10 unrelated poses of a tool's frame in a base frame.
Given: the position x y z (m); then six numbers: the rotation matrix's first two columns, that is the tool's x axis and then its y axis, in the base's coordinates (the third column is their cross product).
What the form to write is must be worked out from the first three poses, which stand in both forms.
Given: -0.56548 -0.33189 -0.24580 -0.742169 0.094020 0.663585 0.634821 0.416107 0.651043
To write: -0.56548 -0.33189 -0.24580 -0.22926 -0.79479 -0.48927 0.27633
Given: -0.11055 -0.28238 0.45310 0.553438 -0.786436 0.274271 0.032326 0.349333 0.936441
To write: -0.11055 -0.28238 0.45310 0.49632 -0.37985 -0.28106 0.72827
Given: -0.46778 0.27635 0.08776 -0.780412 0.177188 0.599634 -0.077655 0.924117 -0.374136
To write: -0.46778 0.27635 0.08776 -0.02694 -0.92357 0.19291 0.33025
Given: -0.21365 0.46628 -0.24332 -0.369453 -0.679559 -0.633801 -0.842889 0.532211 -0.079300
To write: -0.21365 0.46628 -0.24332 -0.46577 0.81717 0.13021 0.31358
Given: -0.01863 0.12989 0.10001 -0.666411 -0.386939 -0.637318 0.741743 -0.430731 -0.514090
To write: -0.01863 0.12989 0.10001 0.21810 0.40670 -0.81719 0.34529
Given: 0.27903 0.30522 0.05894 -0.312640 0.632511 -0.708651 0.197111 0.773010 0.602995
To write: 0.27903 0.30522 0.05894 0.26490 0.78294 0.20814 0.52298
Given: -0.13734 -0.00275 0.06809 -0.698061 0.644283 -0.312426 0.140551 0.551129 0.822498
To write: -0.13734 -0.00275 0.06809 0.23774 0.82530 0.40977 0.30732
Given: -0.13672 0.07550 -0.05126 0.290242 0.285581 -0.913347 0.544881 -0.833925 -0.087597
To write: -0.13672 0.07550 -0.05126 0.79401 0.26148 -0.53527 0.12111
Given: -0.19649 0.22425 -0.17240 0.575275 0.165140 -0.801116 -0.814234 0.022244 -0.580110
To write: -0.19649 0.22425 -0.17240 -0.59283 0.27373 0.37072 0.66045
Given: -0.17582 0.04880 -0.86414 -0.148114 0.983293 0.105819 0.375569 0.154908 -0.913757
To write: -0.17582 0.04880 -0.86414 -0.52183 -0.65101 0.38761 0.39197
